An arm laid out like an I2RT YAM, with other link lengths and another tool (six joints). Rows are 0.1 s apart.
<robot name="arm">
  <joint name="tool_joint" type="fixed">
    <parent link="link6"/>
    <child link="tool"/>
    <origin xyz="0.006 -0.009 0.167" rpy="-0.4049 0 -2.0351"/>
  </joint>
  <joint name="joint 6" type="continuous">
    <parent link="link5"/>
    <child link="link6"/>
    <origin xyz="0.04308 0 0.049" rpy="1.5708 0 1.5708"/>
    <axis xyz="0 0 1"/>
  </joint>
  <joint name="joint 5" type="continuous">
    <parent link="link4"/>
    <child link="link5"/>
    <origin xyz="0.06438 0.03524 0.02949" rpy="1.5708 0 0"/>
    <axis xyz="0 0 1"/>
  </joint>
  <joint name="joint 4" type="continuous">
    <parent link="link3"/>
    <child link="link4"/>
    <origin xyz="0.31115 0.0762 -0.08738"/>
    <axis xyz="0 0 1"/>
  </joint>
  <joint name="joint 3" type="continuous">
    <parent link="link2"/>
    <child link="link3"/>
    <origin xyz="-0.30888 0 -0.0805" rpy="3.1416 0 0"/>
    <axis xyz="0 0 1"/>
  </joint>
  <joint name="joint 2" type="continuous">
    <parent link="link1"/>
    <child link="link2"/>
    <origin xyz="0.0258 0.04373 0.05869" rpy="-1.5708 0 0"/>
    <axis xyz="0 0 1"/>
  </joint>
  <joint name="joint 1" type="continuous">
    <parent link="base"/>
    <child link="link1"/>
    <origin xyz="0 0 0.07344"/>
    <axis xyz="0 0 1"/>
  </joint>
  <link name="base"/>
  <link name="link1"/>
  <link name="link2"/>
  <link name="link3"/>
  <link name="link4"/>
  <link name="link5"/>
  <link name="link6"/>
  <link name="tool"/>
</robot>
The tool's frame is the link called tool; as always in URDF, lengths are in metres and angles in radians. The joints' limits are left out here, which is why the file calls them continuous.
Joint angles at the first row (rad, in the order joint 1, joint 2, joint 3, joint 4, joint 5, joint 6):
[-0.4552 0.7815 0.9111 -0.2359 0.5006 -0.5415]
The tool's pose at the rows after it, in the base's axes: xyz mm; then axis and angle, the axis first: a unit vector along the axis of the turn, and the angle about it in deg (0 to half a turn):
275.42 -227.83 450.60 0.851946 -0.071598 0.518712 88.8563
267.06 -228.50 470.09 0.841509 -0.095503 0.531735 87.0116
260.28 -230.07 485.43 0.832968 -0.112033 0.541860 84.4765
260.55 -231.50 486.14 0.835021 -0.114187 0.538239 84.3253
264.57 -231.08 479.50 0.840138 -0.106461 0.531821 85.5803
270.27 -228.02 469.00 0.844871 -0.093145 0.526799 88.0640
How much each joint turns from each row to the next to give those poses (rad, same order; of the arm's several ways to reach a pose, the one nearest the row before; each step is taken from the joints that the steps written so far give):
[-0.0004 -0.0045 0.0165 0.0156 0.0178 -0.0003]
[0.0006 -0.0068 0.0235 0.0186 0.0251 -0.0076]
[0.0011 -0.0048 0.0071 0.0415 0.0283 -0.0283]
[-0.0001 0.0069 0.0060 -0.0015 0.0063 0.0001]
[0.0015 0.0073 0.0026 -0.0239 -0.0101 0.0153]
[0.0015 0.0038 0.0019 -0.0422 -0.0279 0.0286]

